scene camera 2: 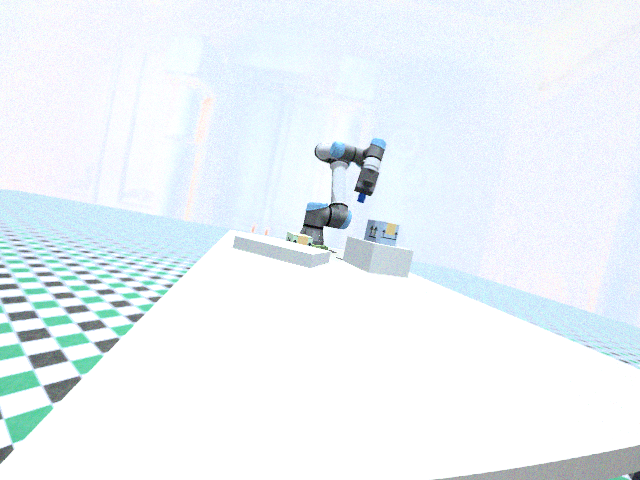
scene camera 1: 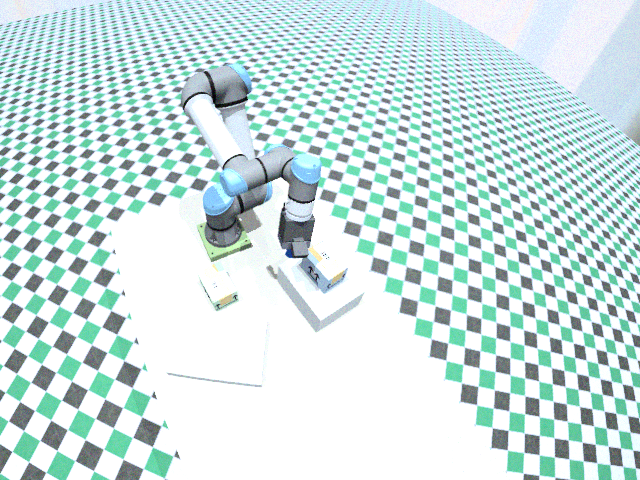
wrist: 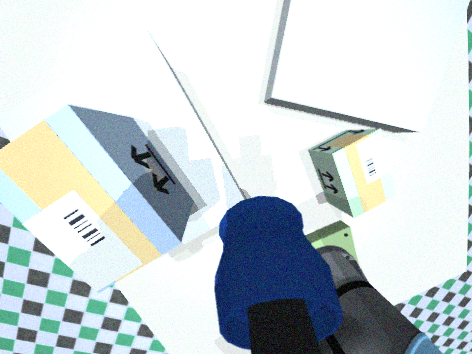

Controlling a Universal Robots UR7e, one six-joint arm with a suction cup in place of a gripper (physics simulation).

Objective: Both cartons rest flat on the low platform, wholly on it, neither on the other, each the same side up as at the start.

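Seen in the pictures: hand, its tool point: [scene camera 2: 360,201] [scene camera 1: 291,254] [wrist: 261,231]; arm's base, origin of its link: [scene camera 1: 223,232].
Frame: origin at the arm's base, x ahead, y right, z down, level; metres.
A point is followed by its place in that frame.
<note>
The blue carton [scene camera 1: 326,269] {x 0.391, y -0.249, z -0.182 m} [scene camera 2: 381,232] {x 0.428, y -0.237, z -0.134 m} [wrist: 117,185] {x 0.369, y -0.231, z -0.182 m} rests upright on the tall white block [scene camera 1: 338,310] {x 0.498, y -0.262, z -0.068 m} [scene camera 2: 379,259] {x 0.505, y -0.222, z -0.026 m}. The green carton [scene camera 1: 218,289] {x 0.271, y 0.091, z -0.049 m} [scene camera 2: 300,239] {x 0.307, y 0.088, z -0.031 m} [wrist: 351,172] {x 0.253, y 0.060, z -0.048 m} lies flat on the table between the robot base and the low platform [scene camera 1: 222,353] {x 0.485, y 0.150, z -0.014 m} [scene camera 2: 279,251] {x 0.573, y 0.180, z 0.004 m} [wrist: 350,60] {x 0.435, y 0.109, z -0.014 m}, off the platform. My gripper [scene camera 1: 289,253] [scene camera 2: 361,198], a dark blue suction cup, is open and carries nothing. It hangs tilted in the air, higher than the blue carton and to its left in the scene camera 2 view. In the wrist view the cup [wrist: 261,212] shows between the two cartons, touching neither.
The green base plate [scene camera 1: 227,252] {x 0.095, y 0.010, z 0.009 m} [wrist: 345,232] {x 0.090, y 0.068, z 0.002 m} of the arm stands behind the green carton. The tall block stands to the right of the low platform in both scene views, with a gap between them. A checkered floor surrounds the white table [scene camera 1: 336,413] {x 0.806, y -0.124, z 0.034 m} [scene camera 2: 310,361] {x 1.260, y 0.142, z 0.034 m}.
</note>
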